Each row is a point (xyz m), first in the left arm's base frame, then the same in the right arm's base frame.
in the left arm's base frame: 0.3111 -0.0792 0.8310
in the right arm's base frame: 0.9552 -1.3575 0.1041
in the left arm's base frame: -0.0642 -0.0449 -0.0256
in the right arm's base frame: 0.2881 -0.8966 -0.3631
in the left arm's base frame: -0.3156 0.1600 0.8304
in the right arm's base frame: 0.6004 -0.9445 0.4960
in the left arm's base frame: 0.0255 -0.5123 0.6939
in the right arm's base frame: 0.4736 -1.5939 0.1098
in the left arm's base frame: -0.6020 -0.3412 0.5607
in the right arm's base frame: 0.0236 -1.1924 0.3874
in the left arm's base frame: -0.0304 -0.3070 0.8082
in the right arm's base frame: 0.5825 -1.4375 0.2581
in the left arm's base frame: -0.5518 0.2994 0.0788
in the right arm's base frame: 0.1360 -0.4748 0.0445
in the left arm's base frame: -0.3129 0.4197 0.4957
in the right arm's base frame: 0.5672 -0.5976 0.2551
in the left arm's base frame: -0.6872 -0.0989 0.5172
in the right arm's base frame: 0.0538 -0.9372 0.4300
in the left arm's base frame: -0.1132 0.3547 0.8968
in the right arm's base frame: 0.8744 -0.8640 0.4542
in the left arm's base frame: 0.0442 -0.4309 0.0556
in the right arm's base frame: 0.2252 -1.2986 -0.4056
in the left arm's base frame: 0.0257 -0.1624 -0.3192
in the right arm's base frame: 0.1615 -0.9227 -0.6654
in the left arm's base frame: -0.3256 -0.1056 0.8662
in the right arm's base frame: 0.4846 -1.1864 0.4999
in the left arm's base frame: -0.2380 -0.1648 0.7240
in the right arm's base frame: 0.4551 -1.2153 0.3275
